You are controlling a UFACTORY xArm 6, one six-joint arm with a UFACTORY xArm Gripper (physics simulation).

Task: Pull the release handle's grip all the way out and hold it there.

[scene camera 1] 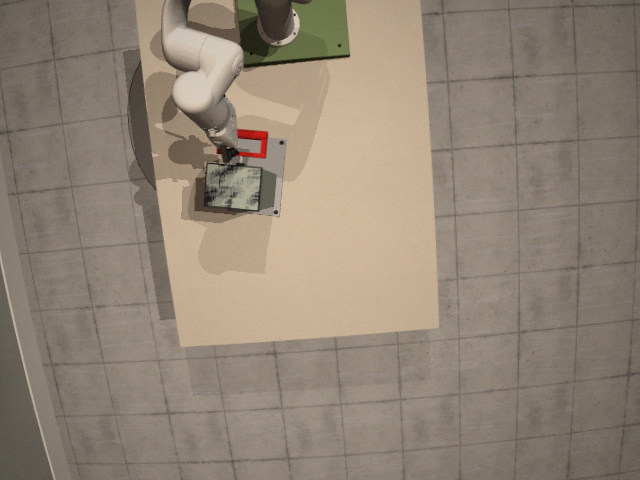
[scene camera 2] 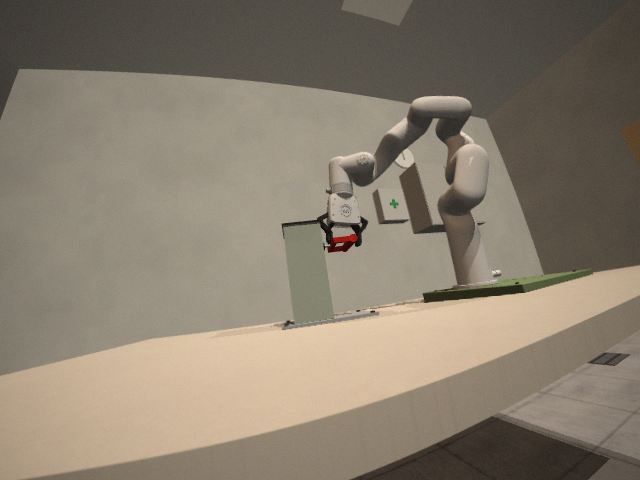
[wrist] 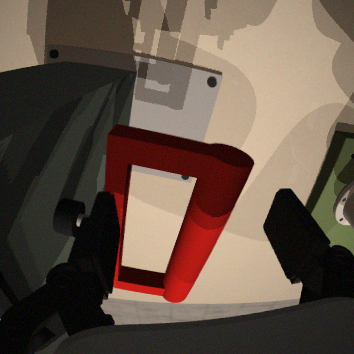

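The red release handle (scene camera 1: pixel 263 145) (scene camera 2: pixel 342 243) (wrist: pixel 198 217) is a rectangular frame with a thick round grip bar on the side away from the box. It sits high on the side of a tall grey-green box (scene camera 1: pixel 233 187) (scene camera 2: pixel 308 273) (wrist: pixel 30 150), which stands on a grey base plate (scene camera 1: pixel 281 165) (scene camera 2: pixel 356 315) (wrist: pixel 172 120). My gripper (scene camera 2: pixel 344 240) (wrist: pixel 196 210) is open, with its fingers on either side of the handle frame. In the wrist view the left finger is between the frame and the box, close to the frame; the right finger stands apart from the grip bar.
The robot's base stands on a green board (scene camera 1: pixel 323 36) (scene camera 2: pixel 537 283) (wrist: pixel 332 200) on the beige table (scene camera 1: pixel 361 232) (scene camera 2: pixel 232 382). A dark round knob (wrist: pixel 67 216) with a short pale shaft shows between the box and the left finger. The table's left edge runs near the box.
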